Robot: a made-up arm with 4 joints.
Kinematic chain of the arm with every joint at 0, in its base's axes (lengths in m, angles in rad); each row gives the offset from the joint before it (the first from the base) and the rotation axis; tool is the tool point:
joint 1: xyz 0 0 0.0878 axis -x
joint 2: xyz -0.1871 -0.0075 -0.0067 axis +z
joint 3: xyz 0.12 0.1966 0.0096 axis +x
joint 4: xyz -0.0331 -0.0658 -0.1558 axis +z
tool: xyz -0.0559 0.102 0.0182
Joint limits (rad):
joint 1: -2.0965..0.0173
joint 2: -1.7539..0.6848
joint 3: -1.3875..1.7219
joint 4: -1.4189..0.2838
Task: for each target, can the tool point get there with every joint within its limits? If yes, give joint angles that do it. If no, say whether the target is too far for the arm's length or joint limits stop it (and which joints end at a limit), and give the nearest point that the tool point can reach.
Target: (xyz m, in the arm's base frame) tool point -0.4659 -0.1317 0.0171
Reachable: no: joint limits stop it (at a limit: joint 1, joint 2, joint 3, joint 4) | nearest point -0.3923 -0.1606 0.2850 | short by 0.279 m
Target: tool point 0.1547 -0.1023 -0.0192
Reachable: yes | joints -0.9465 -1.5344 1.4745 -1.0902
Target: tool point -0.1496 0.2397 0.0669
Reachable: yes | joints -0.5178 0.4978 -0.5335 -0.8904
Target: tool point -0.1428 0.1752 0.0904
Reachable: yes | joints -0.8088 -0.0947 -0.7153 -0.0071
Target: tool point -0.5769 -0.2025 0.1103
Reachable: no: joint limits stop it (at a limit: joint 1, joint 2, joint 3, joint 4) | nearest point -0.3923 -0.1606 0.2850 | short by 0.258 m
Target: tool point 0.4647 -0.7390 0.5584
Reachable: no: too far | nearest point 0.0511 -0.1718 0.3112 | short by 0.744 m
